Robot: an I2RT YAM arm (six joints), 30 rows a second.
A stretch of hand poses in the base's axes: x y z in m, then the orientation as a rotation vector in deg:
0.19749, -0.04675, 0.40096, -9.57, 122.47, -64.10
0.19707, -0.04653, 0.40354, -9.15, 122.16, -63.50
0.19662, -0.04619, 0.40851, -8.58, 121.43, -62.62
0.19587, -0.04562, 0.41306, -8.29, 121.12, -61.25
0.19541, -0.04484, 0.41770, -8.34, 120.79, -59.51
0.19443, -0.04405, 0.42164, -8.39, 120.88, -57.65
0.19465, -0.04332, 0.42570, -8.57, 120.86, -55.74
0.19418, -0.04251, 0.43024, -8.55, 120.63, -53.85
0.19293, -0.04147, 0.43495, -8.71, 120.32, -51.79
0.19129, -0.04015, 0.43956, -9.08, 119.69, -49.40
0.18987, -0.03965, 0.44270, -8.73, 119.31, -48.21
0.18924, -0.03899, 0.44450, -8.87, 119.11, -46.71
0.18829, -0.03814, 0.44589, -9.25, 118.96, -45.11
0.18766, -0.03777, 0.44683, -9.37, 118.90, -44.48
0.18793, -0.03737, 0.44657, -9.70, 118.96, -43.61
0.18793, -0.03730, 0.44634, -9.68, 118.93, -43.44
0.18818, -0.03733, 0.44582, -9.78, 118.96, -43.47
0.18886, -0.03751, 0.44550, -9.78, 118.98, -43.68
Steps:
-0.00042, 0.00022, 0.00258, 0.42, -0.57, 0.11
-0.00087, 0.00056, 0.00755, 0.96, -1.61, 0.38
-0.00162, 0.00113, 0.01210, 1.87, -2.31, 0.89
-0.00208, 0.00191, 0.01674, 2.93, -2.98, 1.78
-0.00306, 0.00270, 0.02068, 4.20, -3.31, 2.57
-0.00284, 0.00343, 0.02474, 5.44, -3.67, 3.50
-0.00331, 0.00424, 0.02928, 6.68, -4.28, 4.36
-0.00456, 0.00528, 0.03399, 7.97, -4.90, 5.43
-0.00620, 0.00660, 0.03860, 9.35, -5.75, 6.89
-0.00762, 0.00710, 0.04174, 10.17, -6.44, 7.30
-0.00825, 0.00776, 0.04354, 11.13, -6.83, 8.09
-0.00920, 0.00861, 0.04493, 12.10, -7.08, 9.05
-0.00983, 0.00898, 0.04587, 12.50, -7.19, 9.40
-0.00956, 0.00938, 0.04561, 13.03, -7.16, 9.95
-0.00956, 0.00945, 0.04538, 13.15, -7.22, 10.02
-0.00931, 0.00942, 0.04486, 13.11, -7.15, 10.06
-0.00863, 0.00924, 0.04454, 12.96, -7.09, 9.97

